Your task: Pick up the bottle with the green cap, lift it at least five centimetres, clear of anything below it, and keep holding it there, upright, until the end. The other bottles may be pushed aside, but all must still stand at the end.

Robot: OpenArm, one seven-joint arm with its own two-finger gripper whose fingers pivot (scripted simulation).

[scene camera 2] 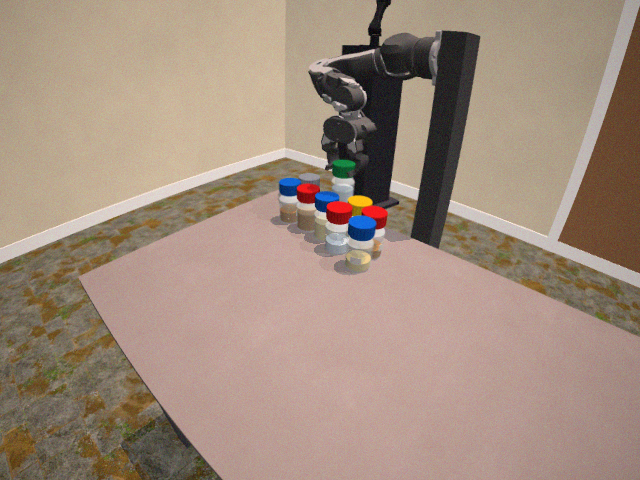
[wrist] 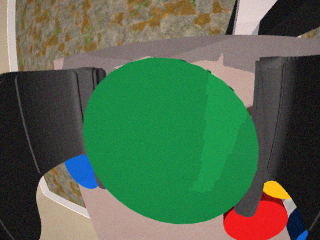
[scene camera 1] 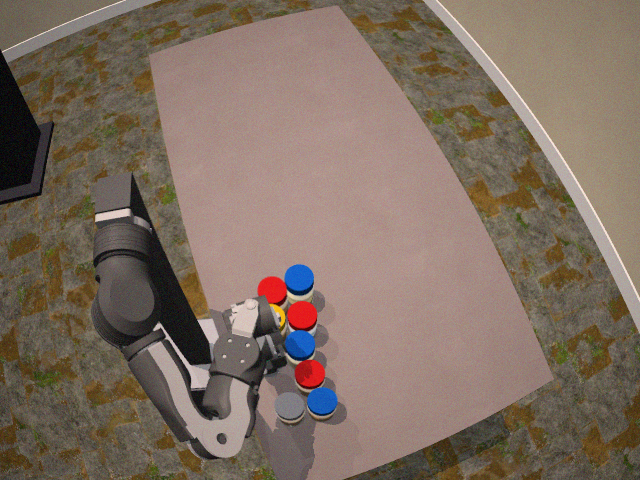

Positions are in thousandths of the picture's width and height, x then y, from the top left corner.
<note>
I see my gripper (scene camera 2: 537, 357), a red-capped bottle (scene camera 2: 529, 447), a blue-capped bottle (scene camera 1: 502, 839), a blue-capped bottle (scene camera 2: 565, 478) and a blue-capped bottle (scene camera 1: 470, 720).
The red-capped bottle shows as well in scene camera 1 (scene camera 1: 473, 657). My gripper is seen too in the wrist view (wrist: 539, 556) and in scene camera 1 (scene camera 1: 413, 734).
</note>
